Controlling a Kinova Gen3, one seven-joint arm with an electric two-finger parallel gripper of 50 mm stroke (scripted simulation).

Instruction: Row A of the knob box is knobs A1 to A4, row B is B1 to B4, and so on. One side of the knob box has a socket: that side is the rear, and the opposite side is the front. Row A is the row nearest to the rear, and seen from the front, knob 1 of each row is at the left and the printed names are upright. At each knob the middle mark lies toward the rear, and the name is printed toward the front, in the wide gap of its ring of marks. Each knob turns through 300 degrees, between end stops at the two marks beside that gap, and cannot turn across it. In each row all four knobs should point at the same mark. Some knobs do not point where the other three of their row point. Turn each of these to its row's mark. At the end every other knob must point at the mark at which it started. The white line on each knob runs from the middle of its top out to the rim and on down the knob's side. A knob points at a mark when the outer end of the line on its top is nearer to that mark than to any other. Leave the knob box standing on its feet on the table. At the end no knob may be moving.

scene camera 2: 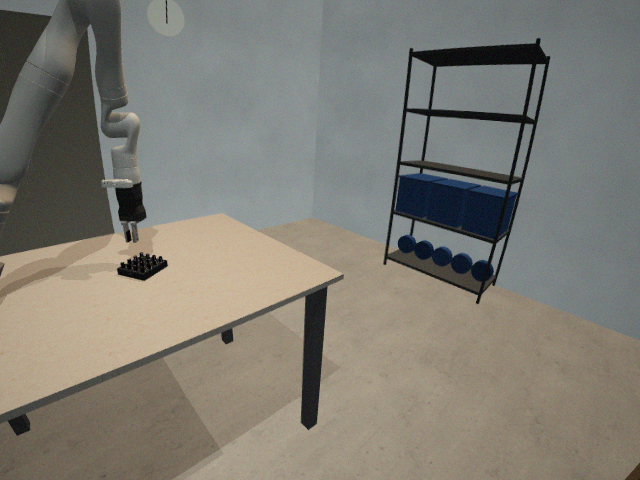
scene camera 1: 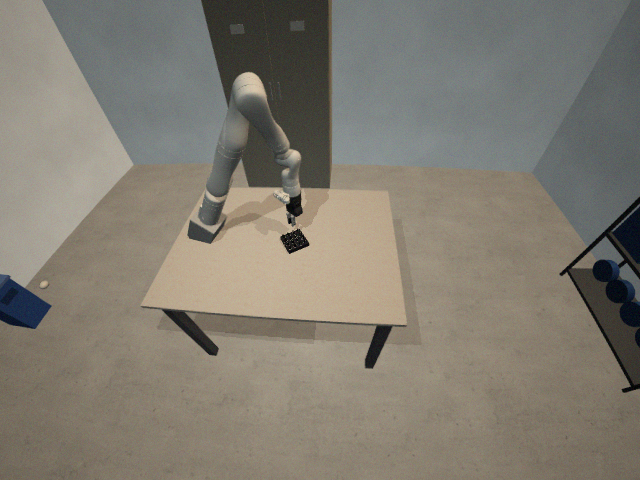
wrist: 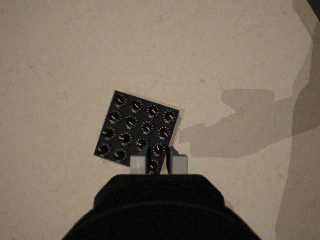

Labels:
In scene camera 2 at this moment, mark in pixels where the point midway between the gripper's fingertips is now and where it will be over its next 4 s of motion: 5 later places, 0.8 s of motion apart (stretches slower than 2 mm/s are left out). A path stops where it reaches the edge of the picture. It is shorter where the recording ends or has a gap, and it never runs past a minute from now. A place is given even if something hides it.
My gripper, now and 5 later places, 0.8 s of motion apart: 132, 241; 133, 244; 135, 252; 135, 255; 135, 258; 131, 251

